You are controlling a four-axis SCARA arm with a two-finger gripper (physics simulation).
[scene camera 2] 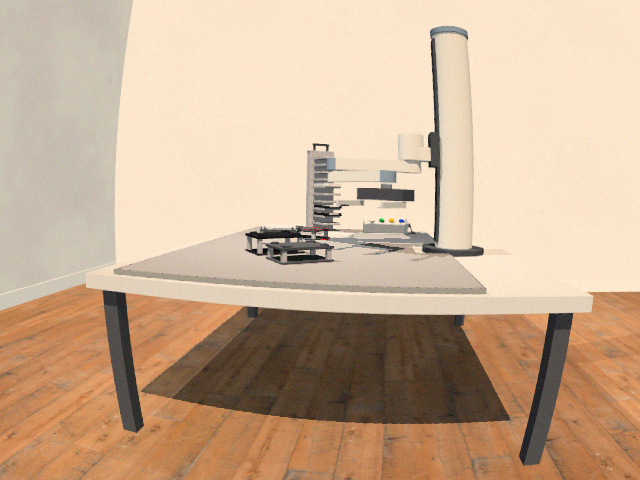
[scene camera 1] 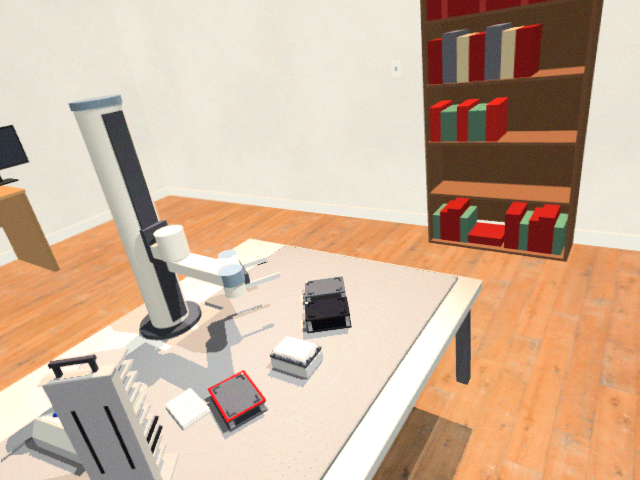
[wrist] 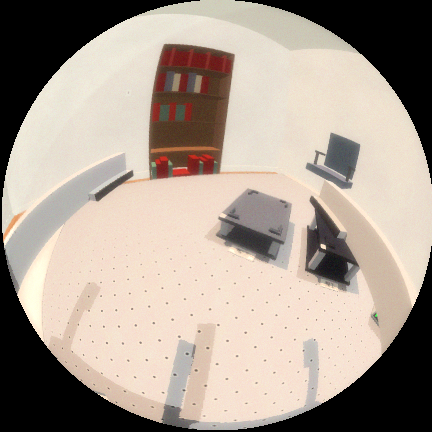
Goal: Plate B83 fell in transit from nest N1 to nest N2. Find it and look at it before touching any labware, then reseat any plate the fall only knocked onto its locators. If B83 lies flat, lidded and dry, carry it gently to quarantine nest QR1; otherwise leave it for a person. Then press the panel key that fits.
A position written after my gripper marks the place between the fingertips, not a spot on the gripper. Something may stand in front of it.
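A shaker station [scene camera 1: 305,370], a plate with red frame [scene camera 1: 234,394] and a flat white lid [scene camera 1: 186,407] are visible; in the wrist view the lid is out of frame. A button box [scene camera 1: 48,433] is visible too, also in scene camera 2 [scene camera 2: 371,224]. My gripper [scene camera 2: 358,204], also visible in the wrist view [wrist: 221,169], carries nothing.
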